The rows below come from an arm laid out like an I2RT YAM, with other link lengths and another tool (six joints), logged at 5 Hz.
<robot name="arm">
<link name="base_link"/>
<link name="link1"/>
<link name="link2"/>
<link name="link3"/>
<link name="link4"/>
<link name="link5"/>
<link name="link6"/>
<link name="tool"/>
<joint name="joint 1" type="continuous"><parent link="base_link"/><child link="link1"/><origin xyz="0 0 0.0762"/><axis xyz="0 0 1"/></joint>
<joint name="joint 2" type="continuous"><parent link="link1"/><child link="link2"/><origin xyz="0.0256 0.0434 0.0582"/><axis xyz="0 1 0"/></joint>
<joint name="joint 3" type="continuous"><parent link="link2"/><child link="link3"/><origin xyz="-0.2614 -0.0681 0"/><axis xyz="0 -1 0"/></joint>
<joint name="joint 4" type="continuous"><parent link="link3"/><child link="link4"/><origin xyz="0.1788 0.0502 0.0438"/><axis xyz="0 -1 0"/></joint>
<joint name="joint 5" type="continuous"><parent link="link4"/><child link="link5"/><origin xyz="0.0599 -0.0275 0.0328"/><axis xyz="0 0 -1"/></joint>
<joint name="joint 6" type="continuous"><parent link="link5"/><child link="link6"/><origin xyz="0.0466 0 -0.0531"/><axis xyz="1 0 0"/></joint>
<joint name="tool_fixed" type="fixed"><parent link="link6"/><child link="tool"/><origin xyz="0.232 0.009 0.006" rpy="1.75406 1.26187 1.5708"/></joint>
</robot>
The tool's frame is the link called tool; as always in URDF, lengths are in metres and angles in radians. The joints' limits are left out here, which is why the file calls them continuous.
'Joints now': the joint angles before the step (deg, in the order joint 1, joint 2, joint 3, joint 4, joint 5, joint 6). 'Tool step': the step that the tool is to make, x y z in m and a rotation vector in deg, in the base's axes. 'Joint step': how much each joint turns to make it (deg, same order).
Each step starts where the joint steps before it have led.
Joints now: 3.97, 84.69, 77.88, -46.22, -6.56, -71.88
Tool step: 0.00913, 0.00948, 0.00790, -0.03, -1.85, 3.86
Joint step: -0.42, 1.00, 1.60, 0.77, -2.49, -3.51
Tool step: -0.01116, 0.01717, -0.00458, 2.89, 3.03, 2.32
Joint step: -0.12, 1.43, 1.60, -3.05, -3.92, -0.11
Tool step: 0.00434, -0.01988, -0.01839, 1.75, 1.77, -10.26
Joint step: 0.01, -0.60, -5.54, 5.06, 4.47, 9.60
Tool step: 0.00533, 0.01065, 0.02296, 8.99, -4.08, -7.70
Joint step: -0.02, -5.66, -5.25, 6.14, -1.98, 11.62
